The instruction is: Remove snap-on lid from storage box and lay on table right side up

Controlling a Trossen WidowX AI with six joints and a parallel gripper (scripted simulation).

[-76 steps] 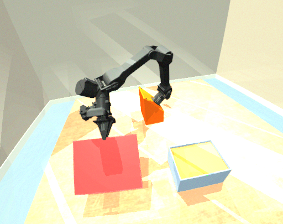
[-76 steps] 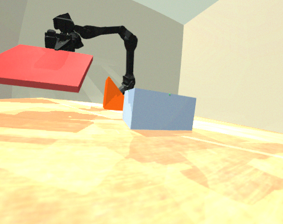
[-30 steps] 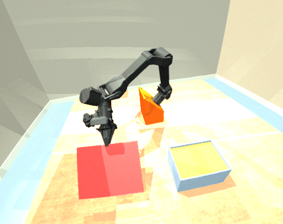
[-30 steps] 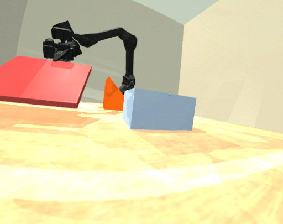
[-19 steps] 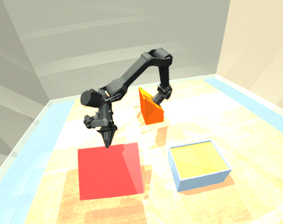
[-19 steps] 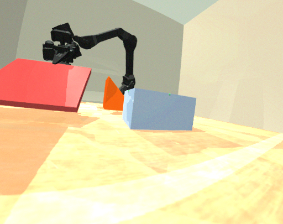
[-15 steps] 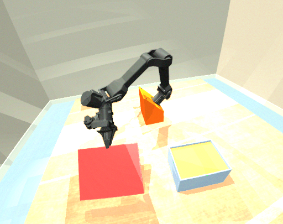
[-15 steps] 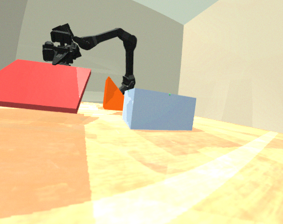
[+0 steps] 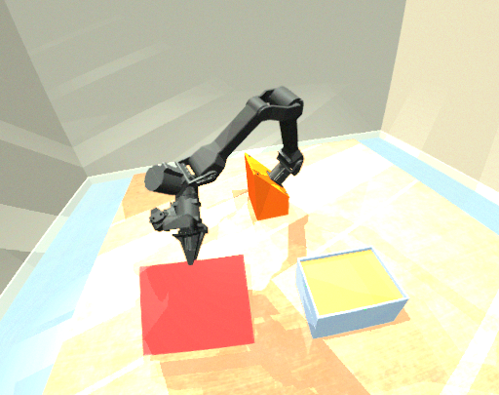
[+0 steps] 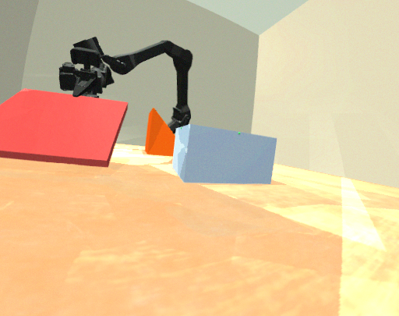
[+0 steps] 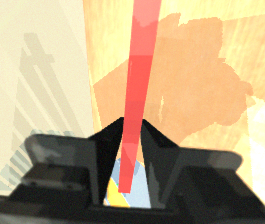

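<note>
My gripper tip is now 70 mm short of the red lid and 50 mm above it. Round my gripper tip: light blue storage box (340 mm to the left, 90 mm below, 90 mm ahead).
</note>
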